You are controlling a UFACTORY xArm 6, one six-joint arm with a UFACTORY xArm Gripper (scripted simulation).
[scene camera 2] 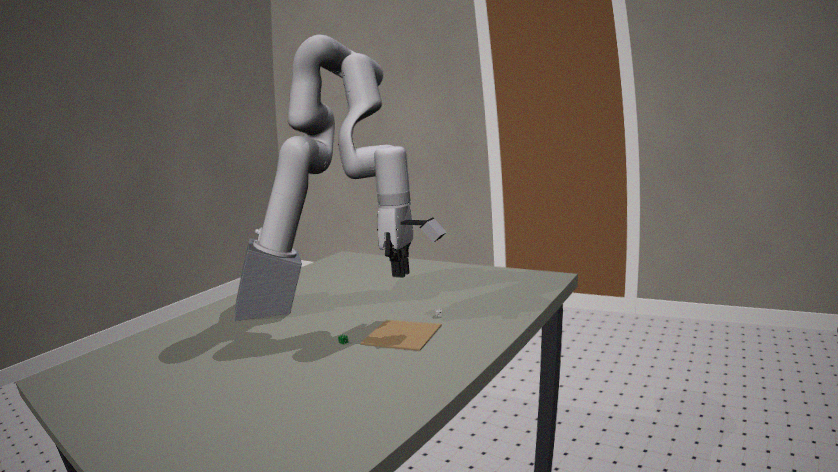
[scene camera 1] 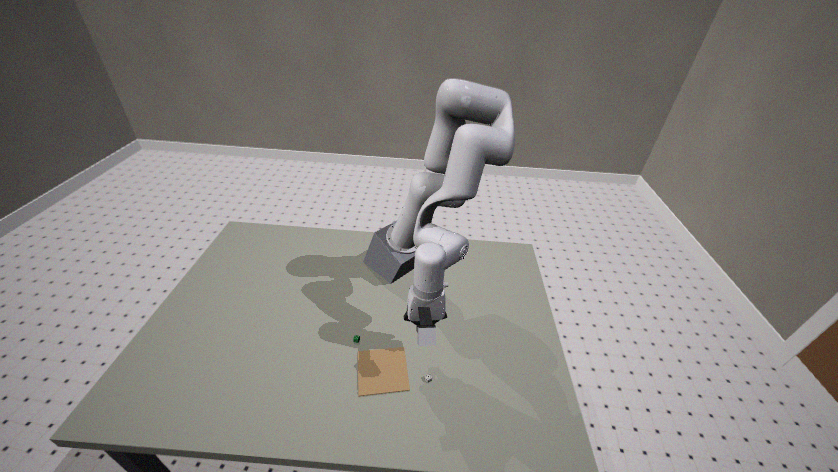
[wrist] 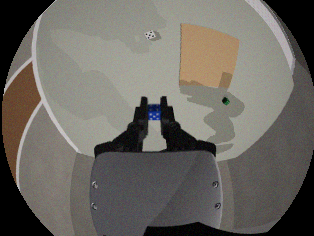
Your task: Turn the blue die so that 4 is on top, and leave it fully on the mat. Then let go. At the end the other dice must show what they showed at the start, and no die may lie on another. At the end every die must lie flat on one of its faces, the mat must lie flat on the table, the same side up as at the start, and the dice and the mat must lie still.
Labels:
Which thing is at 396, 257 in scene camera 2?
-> My gripper.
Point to a tan mat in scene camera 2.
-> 406, 335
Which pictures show the tan mat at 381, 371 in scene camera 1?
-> Scene camera 2, scene camera 1 and the wrist view: all of them.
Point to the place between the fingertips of my gripper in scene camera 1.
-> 424, 332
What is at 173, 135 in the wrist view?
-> My gripper.

